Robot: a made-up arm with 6 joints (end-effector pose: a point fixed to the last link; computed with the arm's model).
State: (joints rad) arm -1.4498 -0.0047 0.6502 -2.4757 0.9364 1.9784
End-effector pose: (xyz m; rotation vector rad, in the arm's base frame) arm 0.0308 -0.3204 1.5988 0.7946 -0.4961 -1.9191
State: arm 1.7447 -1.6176 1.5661 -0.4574 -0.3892 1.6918
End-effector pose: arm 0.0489 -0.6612 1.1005 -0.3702 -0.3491 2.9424
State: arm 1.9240 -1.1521 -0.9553 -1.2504 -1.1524 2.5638
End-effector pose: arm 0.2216 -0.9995 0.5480 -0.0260 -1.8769 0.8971
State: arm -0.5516 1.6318 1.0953 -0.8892 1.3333 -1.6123
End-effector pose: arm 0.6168 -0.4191 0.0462 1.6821 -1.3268 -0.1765
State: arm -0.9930 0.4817 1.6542 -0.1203 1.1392 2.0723
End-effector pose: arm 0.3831 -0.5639 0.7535 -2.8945 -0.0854 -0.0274
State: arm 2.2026 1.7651 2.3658 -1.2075 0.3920 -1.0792
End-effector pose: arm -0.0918 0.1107 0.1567 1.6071 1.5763 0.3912
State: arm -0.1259 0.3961 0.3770 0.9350 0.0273 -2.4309
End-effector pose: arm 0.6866 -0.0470 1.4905 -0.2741 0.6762 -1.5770
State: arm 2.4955 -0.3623 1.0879 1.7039 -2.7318 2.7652
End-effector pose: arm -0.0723 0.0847 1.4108 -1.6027 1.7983 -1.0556
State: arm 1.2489 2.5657 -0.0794 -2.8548 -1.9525 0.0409
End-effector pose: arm 0.0905 0.4898 -0.4441 2.1444 1.0525 -1.4893
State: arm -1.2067 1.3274 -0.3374 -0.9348 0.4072 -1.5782
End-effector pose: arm 0.3827 -1.0466 0.9259 0.4541 -1.1776 2.1679
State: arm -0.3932 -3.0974 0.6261 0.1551 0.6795 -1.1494
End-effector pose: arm -0.3890 0.2061 -0.4230 0.6616 -1.8018 -0.7980
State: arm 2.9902 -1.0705 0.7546 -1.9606 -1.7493 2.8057
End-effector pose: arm 0.5818 -0.2504 1.3463 1.7831 1.4017 -2.0316
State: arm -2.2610 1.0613 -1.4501 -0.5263 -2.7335 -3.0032
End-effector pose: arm -0.1909 -0.3452 1.1916 0.2655 -3.0310 0.5611
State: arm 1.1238 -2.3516 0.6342 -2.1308 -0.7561 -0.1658
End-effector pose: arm -0.5241 -0.8869 0.1082 1.6984 -0.3548 -1.2953
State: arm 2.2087 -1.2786 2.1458 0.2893 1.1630 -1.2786
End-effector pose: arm 0.0343 -0.1791 0.9748 -2.0024 -0.1735 0.7451
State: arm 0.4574 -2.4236 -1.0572 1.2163 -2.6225 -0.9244
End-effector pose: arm -0.2339 -0.1753 -0.2954 0.6055 0.4654 -1.5315
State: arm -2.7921 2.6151 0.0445 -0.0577 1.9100 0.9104
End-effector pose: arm -0.3954 -0.1960 -0.4169 -1.5524 0.5162 -1.4374
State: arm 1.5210 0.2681 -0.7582 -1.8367 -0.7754 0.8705
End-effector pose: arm -0.1136 -0.0200 1.6627 0.1281 -0.5547 0.4599
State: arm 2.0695 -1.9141 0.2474 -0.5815 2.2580 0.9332
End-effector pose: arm 0.4413 -0.8917 0.3816 0.0275 -1.3214 -2.5990
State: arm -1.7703 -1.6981 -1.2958 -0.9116 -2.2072 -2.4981
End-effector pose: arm 0.2389 0.5901 0.0425 0.7078 -0.8945 2.8194
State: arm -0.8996 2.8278 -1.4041 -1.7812 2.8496 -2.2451
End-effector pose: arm 0.3931 -0.4034 -0.0306 -0.0032 -1.5743 -0.5874
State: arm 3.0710 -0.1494 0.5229 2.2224 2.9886 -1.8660
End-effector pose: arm -0.1386 -0.0066 1.5033 -0.9990 2.5878 -0.8021
